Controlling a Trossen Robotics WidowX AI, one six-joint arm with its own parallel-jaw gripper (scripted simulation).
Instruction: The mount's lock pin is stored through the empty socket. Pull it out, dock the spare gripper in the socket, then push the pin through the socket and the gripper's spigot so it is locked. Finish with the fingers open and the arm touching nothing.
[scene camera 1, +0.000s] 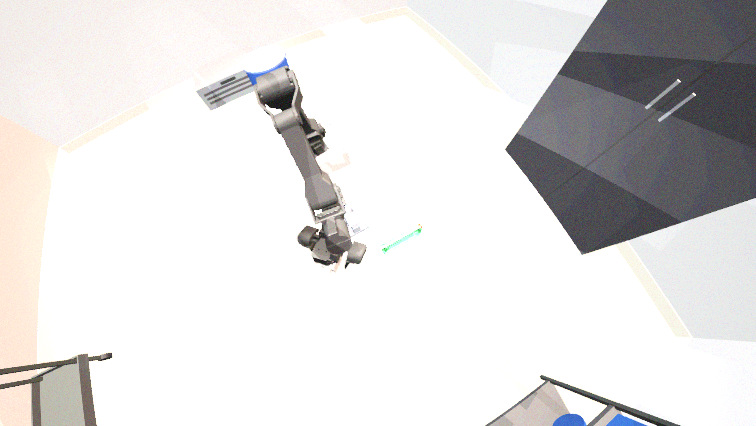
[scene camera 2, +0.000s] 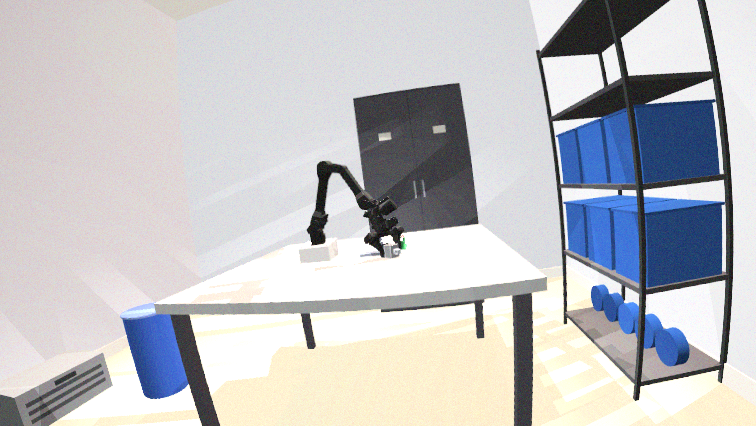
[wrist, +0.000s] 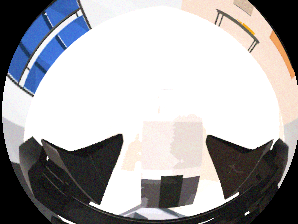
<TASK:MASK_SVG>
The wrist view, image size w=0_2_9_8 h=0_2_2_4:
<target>my gripper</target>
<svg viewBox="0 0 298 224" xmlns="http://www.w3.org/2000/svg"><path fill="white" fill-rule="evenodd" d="M51 217L52 224L68 224L68 222L61 221L60 218L55 216ZM19 145L20 168L33 197L57 216L74 224L250 224L277 193L277 184L282 179L289 159L289 145L281 140L281 137L278 137L274 145L274 140L270 139L267 143L250 149L233 144L229 140L222 140L218 136L208 135L205 144L220 179L223 198L227 200L237 193L238 196L226 201L225 204L193 216L146 220L105 212L104 209L90 205L90 202L101 206L106 186L113 175L118 157L121 156L124 143L122 133L76 151L57 147L45 139L40 140L41 144L37 143L33 136Z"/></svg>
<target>spare gripper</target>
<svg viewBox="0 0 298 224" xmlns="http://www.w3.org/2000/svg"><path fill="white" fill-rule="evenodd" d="M178 89L160 89L158 91L160 113L144 112L141 147L141 208L176 208L176 206L194 204L194 198L196 198L198 181L200 181L202 152L204 152L204 149L202 149L202 145L204 145L204 141L202 141L202 137L204 137L202 125L204 123L202 123L202 113L182 113L181 96Z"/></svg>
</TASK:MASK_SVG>
